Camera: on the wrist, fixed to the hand. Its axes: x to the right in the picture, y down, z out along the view.
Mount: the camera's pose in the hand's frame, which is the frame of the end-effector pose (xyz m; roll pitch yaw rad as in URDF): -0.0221 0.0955 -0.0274 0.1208 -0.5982 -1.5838
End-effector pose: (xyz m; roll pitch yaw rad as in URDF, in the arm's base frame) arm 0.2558 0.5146 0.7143 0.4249 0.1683 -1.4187
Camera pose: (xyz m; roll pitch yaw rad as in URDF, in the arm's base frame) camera 0.3500 0.5486 0.7322 -0.0555 -0.1727 -2.9709
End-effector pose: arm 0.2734 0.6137 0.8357 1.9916 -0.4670 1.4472
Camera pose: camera 0.2794 0.5484 0.9136 1.3408 1.0837 1.0606
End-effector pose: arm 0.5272 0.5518 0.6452 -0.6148 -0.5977 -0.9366
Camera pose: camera 0.5923 0.5683 0.5687 1.2151 -0.8760 2.7837
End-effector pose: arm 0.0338 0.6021 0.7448 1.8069 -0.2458 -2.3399
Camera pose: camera 0.0686 0.6319 0.8357 0.7105 1.1423 2.9223
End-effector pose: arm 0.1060 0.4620 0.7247 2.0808 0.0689 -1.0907
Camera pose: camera 0.0788 0.4652 0.8227 -0.6218 1.4520 2.8889
